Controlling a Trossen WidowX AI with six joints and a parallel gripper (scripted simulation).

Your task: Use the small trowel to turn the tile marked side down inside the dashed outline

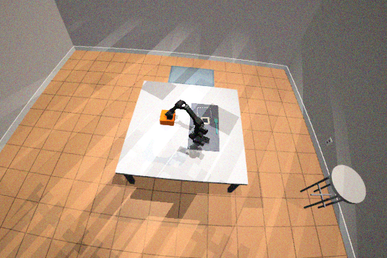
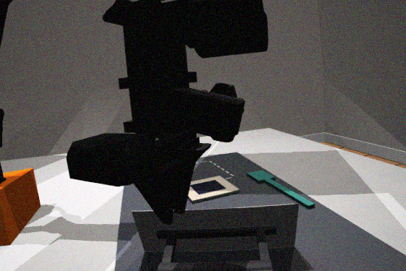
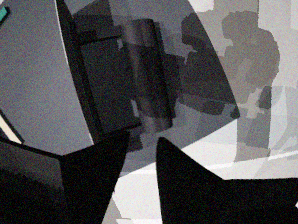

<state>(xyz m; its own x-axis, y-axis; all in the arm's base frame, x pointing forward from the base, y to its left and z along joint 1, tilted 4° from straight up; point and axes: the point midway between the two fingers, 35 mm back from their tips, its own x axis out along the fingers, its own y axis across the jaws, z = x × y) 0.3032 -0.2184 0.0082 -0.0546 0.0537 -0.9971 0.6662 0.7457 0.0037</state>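
My gripper tip is 100 mm short of the dark mat, 210 mm to the right of it and 110 mm above it. Also, from my gripper tip: teal strip (240 mm ahead, 220 mm to the left, 80 mm below); then cream tile (110 mm ahead, 270 mm to the left, 80 mm below).
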